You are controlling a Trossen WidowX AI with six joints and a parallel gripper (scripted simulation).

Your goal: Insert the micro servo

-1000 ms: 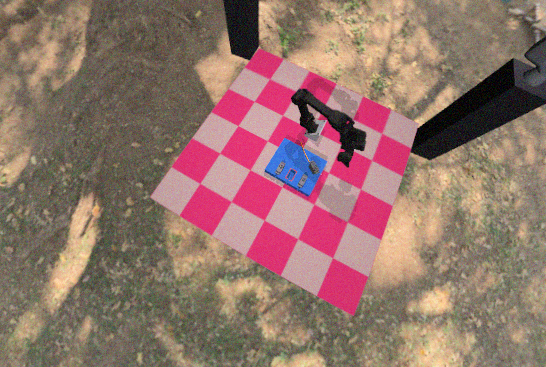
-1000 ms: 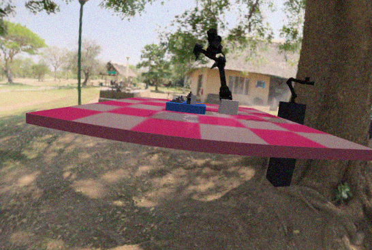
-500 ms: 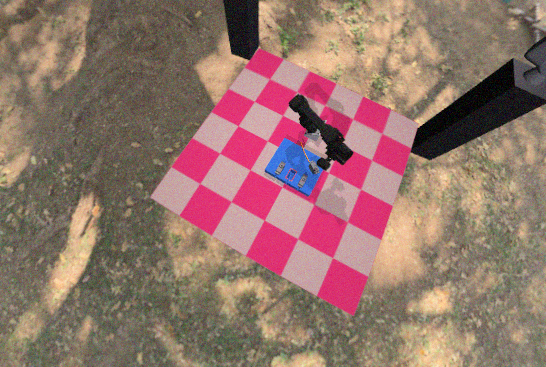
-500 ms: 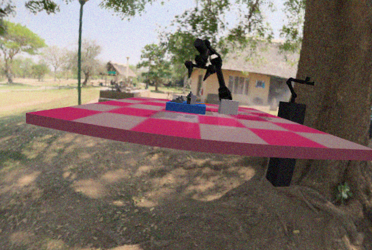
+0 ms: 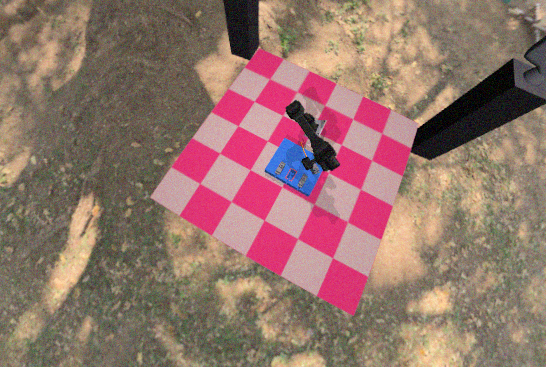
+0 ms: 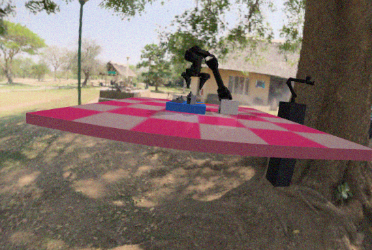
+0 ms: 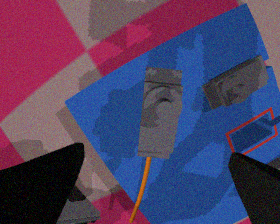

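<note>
The blue robot deck is 12 cm below my gripper tip, 9 cm to the right of it and 2 cm behind it.
</note>
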